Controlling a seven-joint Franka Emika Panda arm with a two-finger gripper.
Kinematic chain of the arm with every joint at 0, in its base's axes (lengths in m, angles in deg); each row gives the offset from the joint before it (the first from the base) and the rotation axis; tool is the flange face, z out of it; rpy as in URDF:
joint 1: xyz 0 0 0.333 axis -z
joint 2: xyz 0 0 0 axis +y
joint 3: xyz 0 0 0.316 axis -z
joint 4: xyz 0.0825 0 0 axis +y
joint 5: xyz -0.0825 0 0.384 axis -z
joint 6: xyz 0 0 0 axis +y
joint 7: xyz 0.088 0 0 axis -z
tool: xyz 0 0 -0.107 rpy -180 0 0
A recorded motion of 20 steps. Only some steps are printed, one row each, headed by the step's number.
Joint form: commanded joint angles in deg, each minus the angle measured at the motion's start. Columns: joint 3, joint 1, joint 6, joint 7, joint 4, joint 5, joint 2.
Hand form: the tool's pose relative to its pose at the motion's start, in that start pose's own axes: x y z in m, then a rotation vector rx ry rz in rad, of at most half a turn. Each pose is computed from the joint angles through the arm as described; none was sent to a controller.
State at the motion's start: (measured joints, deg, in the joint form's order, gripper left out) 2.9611 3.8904 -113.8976 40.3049 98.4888 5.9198 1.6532
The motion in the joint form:
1: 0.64 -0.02 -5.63 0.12 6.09 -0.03 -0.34
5: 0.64 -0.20 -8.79 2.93 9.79 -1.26 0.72
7: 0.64 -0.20 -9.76 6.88 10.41 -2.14 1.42
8: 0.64 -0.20 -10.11 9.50 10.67 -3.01 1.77
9: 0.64 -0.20 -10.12 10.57 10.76 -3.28 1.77
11: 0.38 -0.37 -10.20 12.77 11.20 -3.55 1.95
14: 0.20 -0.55 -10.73 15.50 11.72 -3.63 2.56
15: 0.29 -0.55 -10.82 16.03 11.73 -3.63 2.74
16: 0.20 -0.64 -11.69 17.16 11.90 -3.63 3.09
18: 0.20 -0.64 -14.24 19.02 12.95 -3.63 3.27
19: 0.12 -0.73 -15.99 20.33 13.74 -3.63 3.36
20: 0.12 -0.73 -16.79 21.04 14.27 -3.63 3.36
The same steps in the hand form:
1: -0.0085 0.0086 0.0377 0.0003 -0.0037 0.0036
5: -0.0200 0.0085 0.0734 -0.0017 -0.0387 0.0538
7: -0.0218 0.0075 0.0842 0.0021 -0.0520 0.1297
8: -0.0230 0.0069 0.0894 0.0065 -0.0641 0.1833
9: -0.0235 0.0069 0.0900 0.0076 -0.0680 0.2046
11: -0.0281 0.0041 0.0948 0.0039 -0.0786 0.2377
14: -0.0323 0.0013 0.1041 -0.0037 -0.0874 0.2789
15: -0.0318 0.0018 0.1060 -0.0058 -0.0882 0.2895
16: -0.0327 -0.0005 0.1096 -0.0015 -0.0845 0.3060
18: -0.0336 -0.0009 0.1156 0.0151 -0.0698 0.3385
19: -0.0356 -0.0022 0.1197 0.0269 -0.0609 0.3585
20: -0.0368 -0.0017 0.1225 0.0304 -0.0583 0.3707

